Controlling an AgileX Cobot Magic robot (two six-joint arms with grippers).
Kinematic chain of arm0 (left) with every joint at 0, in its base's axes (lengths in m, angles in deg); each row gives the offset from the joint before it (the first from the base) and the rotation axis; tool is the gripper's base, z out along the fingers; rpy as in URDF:
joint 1: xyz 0 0 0.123 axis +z
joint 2: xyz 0 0 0 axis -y
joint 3: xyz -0.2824 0 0.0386 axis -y
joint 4: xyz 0.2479 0 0.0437 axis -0.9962 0 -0.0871
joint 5: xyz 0 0 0 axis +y
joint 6: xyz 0.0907 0 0.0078 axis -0.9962 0 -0.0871
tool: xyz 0 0 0 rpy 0 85 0
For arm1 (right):
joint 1: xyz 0 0 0.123 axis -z
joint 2: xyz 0 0 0 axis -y
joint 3: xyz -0.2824 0 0.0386 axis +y
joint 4: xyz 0.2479 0 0.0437 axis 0.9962 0 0.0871
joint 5: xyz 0 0 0 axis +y
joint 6: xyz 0.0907 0 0.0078 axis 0.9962 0 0.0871
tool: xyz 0 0 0 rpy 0 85 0
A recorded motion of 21 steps. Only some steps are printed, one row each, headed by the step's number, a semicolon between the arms.
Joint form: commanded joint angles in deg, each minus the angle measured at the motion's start. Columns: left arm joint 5, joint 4, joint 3, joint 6, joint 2, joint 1; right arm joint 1, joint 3, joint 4, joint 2, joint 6, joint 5.
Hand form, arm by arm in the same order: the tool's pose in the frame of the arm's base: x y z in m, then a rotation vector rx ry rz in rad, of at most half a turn. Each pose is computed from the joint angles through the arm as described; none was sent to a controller.
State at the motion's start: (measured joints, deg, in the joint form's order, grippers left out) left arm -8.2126 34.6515 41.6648 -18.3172 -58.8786 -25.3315; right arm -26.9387 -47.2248 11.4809 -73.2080 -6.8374 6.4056
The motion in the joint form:
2: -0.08 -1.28 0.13 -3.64 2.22 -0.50; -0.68 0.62 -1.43 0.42 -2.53 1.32
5: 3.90 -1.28 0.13 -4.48 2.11 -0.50; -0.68 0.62 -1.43 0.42 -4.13 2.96
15: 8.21 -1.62 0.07 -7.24 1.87 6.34; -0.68 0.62 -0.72 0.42 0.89 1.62
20: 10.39 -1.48 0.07 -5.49 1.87 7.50; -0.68 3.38 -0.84 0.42 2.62 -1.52
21: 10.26 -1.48 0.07 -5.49 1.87 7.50; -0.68 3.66 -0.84 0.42 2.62 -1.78
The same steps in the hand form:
2: 0.1998 -0.0888 0.3540 0.1481 1.6323 -0.4317; 0.2424 0.1293 0.2901 -0.5023 2.0281 0.3250
5: 0.1984 -0.0920 0.3483 0.1957 1.6899 -0.4409; 0.2411 0.1291 0.2878 -0.5406 2.0461 0.3077
15: 0.2069 -0.0713 0.3414 0.1768 1.7532 -0.3368; 0.2421 0.1294 0.2897 -0.4326 2.0542 0.3700
20: 0.2071 -0.0687 0.3385 0.1479 1.7900 -0.3593; 0.2396 0.1270 0.2786 -0.3955 2.0569 0.3783
21: 0.2072 -0.0686 0.3387 0.1469 1.7881 -0.3585; 0.2392 0.1267 0.2774 -0.3949 2.0573 0.3774

